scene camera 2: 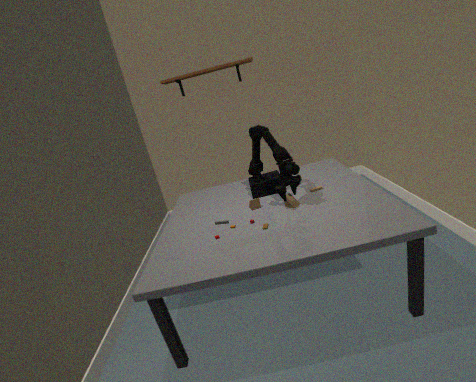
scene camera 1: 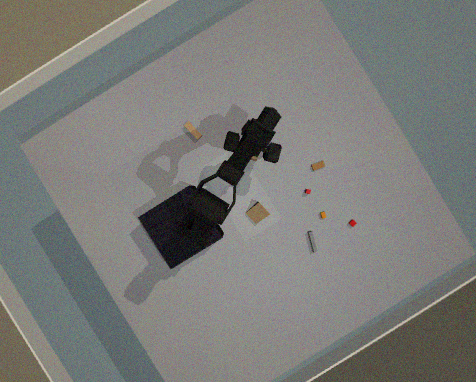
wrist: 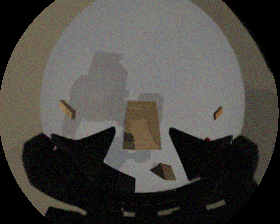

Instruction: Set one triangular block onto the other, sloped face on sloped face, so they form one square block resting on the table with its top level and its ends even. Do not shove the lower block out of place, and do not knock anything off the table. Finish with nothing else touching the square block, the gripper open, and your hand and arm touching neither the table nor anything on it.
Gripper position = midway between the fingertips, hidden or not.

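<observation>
I can see a tan triangular block (wrist: 142, 131). As for my gripper (wrist: 142, 130), it is open and it holds nothing.
</observation>
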